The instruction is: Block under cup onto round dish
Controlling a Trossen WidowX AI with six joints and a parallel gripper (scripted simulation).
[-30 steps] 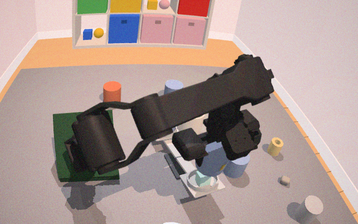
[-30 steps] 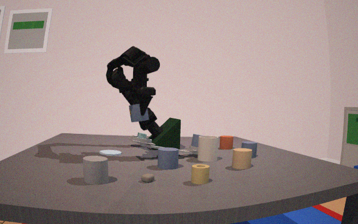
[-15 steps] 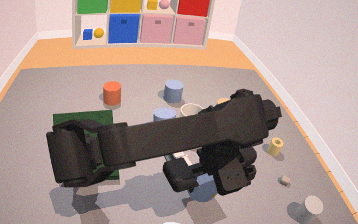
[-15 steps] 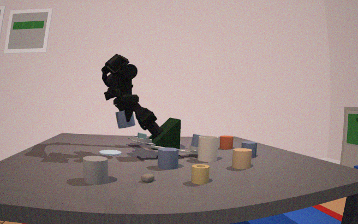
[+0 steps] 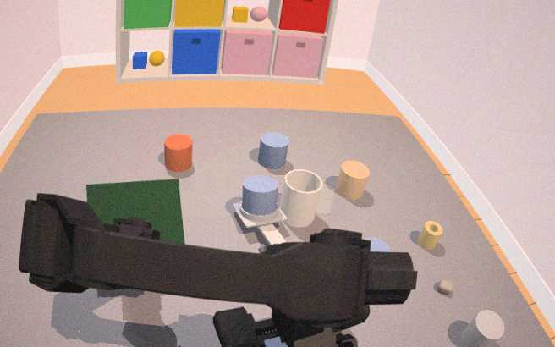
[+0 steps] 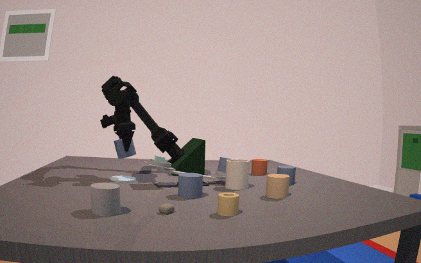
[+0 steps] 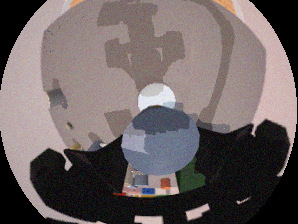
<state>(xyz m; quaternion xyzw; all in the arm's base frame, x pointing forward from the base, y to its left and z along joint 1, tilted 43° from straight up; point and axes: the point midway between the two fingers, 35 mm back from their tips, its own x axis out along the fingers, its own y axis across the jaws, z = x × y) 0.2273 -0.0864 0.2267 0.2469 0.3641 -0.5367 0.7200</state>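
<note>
My gripper tip is 130 mm to the right of the pale green block, 80 mm short of it and 20 mm above it. The rest, counted from my gripper tip: balance beam: 250 mm to the left, 70 mm below, 50 mm ahead; balance: 250 mm to the left, 80 mm below, 50 mm ahead; pale round dish: 110 mm below, 10 mm to the right, 10 mm behind.
</note>
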